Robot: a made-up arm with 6 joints. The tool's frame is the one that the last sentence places.
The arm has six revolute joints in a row. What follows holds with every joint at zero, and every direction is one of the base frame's. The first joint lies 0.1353 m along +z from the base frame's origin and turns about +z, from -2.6 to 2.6 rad. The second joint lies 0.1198 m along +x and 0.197 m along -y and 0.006 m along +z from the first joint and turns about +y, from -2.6 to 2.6 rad. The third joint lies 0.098 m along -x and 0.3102 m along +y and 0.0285 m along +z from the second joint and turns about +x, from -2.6 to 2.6 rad. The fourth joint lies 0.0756 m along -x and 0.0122 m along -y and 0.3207 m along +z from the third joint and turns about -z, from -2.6 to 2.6 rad. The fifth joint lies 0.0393 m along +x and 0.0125 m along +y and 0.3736 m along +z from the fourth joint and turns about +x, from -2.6 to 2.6 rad. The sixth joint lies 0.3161 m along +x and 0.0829 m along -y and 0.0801 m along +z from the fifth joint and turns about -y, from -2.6 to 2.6 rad. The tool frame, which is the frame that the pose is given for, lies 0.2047 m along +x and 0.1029 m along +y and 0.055 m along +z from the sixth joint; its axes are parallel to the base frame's.
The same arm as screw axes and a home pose.
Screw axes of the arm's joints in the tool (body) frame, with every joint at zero. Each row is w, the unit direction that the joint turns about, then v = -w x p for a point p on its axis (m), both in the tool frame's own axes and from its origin. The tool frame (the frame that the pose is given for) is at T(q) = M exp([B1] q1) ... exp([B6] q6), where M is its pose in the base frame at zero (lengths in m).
B1: w 0 0 1 v -0.1335 0.5063 0.0000
B2: w 0 1 0 v 0.8579 0.0000 -0.3865
B3: w 1 0 0 v 0.0000 -0.8294 0.0203
B4: w 0 0 -1 v 0.0325 -0.5601 0.0000
B5: w 1 0 0 v 0.0000 -0.1351 0.0200
B6: w 0 -1 0 v -0.0550 0.0000 0.2047
M =
1 0 0 0.5063
0 1 0 0.1335
0 0 1 0.9992
0 0 0 1
Joint limits (deg, base to tool): -148.97..148.97 -148.97..148.97 -148.97..148.97 -148.97..148.97 -148.97..148.97 -148.97..148.97

